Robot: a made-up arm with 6 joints.
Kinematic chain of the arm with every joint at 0, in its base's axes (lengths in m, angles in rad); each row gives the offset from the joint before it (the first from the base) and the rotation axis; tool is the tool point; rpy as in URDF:
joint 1: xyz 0 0 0.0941 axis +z
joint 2: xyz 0 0 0 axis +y
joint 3: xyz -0.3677 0 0.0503 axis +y
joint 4: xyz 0.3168 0 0.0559 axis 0.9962 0 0.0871
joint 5: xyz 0 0 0 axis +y
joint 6: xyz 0.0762 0 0.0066 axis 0.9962 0 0.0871
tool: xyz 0 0 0 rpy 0 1.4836 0
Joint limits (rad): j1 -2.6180..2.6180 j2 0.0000..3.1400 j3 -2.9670..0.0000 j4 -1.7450..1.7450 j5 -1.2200..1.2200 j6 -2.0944..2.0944
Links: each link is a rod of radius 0.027 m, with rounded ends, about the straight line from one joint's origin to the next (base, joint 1, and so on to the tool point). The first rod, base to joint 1, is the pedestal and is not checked.
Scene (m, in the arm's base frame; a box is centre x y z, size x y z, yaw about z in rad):
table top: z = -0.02
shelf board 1: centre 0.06 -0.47 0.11 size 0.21 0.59 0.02 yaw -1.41
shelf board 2: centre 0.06 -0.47 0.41 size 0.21 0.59 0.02 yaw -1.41
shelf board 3: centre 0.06 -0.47 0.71 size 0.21 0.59 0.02 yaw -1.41
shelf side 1: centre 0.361 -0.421 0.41 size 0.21 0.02 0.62 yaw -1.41
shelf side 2: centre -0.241 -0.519 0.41 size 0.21 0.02 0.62 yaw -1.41
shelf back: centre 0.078 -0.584 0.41 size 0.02 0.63 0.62 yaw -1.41
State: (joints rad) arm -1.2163 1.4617 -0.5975 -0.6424 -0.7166 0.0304
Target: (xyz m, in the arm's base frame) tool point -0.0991 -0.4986 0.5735
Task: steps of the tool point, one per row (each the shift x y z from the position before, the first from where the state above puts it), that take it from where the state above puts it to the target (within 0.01 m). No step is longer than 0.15 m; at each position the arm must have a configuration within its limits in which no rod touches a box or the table.
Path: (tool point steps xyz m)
1: 0.0036 0.0208 0.1123
2: -0.0162 0.0562 0.1100
3: -0.0203 -0.0477 0.0594
4: -0.0330 -0.0408 0.0548
5: -0.0436 -0.0310 0.0491
6: -0.0535 -0.0873 -0.0213
7: -0.0780 -0.0721 -0.0394

